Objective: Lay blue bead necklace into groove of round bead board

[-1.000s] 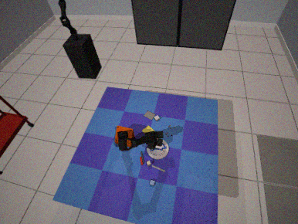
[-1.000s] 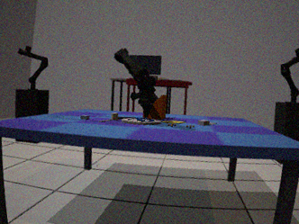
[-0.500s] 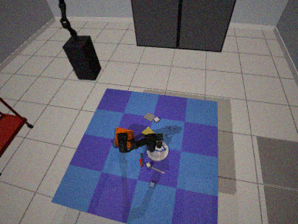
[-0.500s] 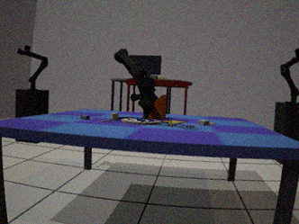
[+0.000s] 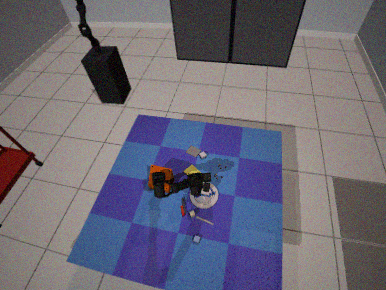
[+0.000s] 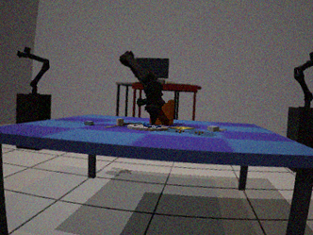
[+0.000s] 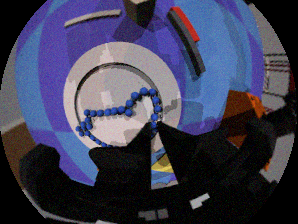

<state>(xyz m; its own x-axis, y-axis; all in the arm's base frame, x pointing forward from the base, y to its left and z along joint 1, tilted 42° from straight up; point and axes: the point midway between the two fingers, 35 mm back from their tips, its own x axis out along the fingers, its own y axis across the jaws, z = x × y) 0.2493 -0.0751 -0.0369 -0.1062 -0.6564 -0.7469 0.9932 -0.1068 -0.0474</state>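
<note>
Right now the round white bead board is 50 mm ahead of my gripper tip, 20 mm to the right of it and 10 mm below it. Also, from my gripper tip: red-handled tool: 70 mm behind, 140 mm to the right, 10 mm below; then yellow card: 50 mm behind, 150 mm to the left, 10 mm below; then thin pale stick: 80 mm ahead, 200 mm to the right, 10 mm below.
</note>
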